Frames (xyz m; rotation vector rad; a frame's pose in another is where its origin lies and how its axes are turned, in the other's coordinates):
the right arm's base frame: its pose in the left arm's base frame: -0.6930 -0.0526 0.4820 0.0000 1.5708 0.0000
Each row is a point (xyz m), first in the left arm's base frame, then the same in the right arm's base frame.
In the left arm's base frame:
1: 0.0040 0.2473 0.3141
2: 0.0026 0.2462 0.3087
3: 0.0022 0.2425 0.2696
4: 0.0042 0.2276 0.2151
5: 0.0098 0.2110 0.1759
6: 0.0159 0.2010 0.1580
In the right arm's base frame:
1: 0.1679 0.2999 0.6970
2: 0.1733 0.2988 0.6956
3: 0.2124 0.2951 0.6952
4: 0.2669 0.2802 0.6972
5: 0.3061 0.2636 0.7028
6: 0.3240 0.2536 0.7089

